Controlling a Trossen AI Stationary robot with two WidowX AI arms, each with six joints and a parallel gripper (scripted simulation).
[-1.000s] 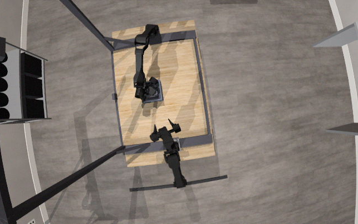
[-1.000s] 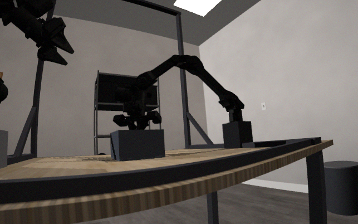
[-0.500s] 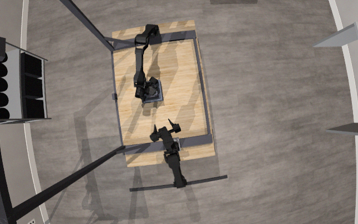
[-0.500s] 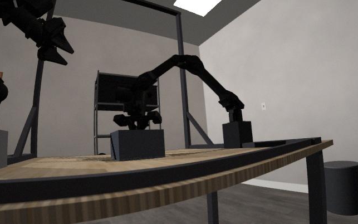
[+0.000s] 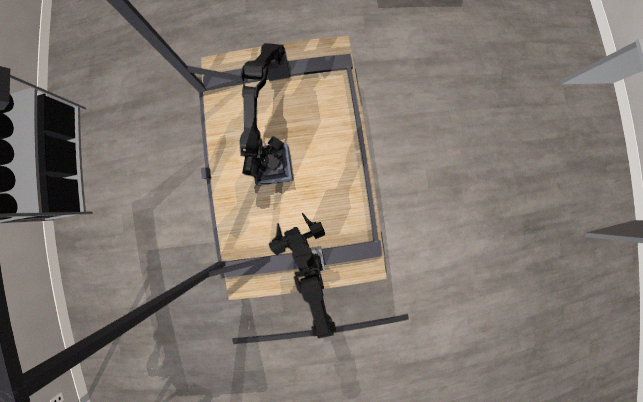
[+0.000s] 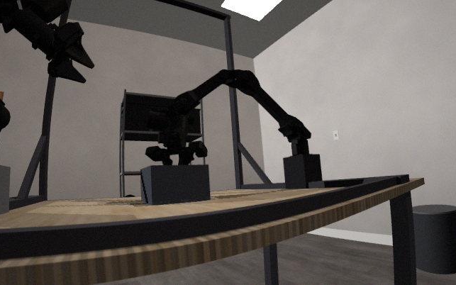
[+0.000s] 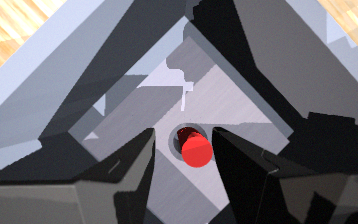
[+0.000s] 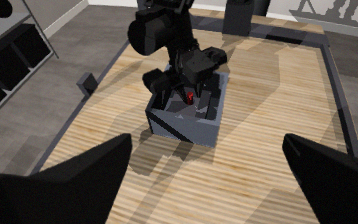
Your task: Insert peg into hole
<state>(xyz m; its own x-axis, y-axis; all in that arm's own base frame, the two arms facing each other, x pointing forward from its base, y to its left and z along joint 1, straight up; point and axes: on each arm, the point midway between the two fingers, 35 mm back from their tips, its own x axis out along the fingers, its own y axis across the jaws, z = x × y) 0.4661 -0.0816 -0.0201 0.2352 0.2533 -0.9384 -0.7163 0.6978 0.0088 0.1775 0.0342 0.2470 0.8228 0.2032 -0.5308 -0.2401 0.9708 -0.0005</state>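
Now: the red peg 50 mm below my left hand and 10 mm to the right of it. The rest, counted from my left hand: plate: 50 mm below, 10 mm to the right; box: 70 mm below, 10 mm to the right.
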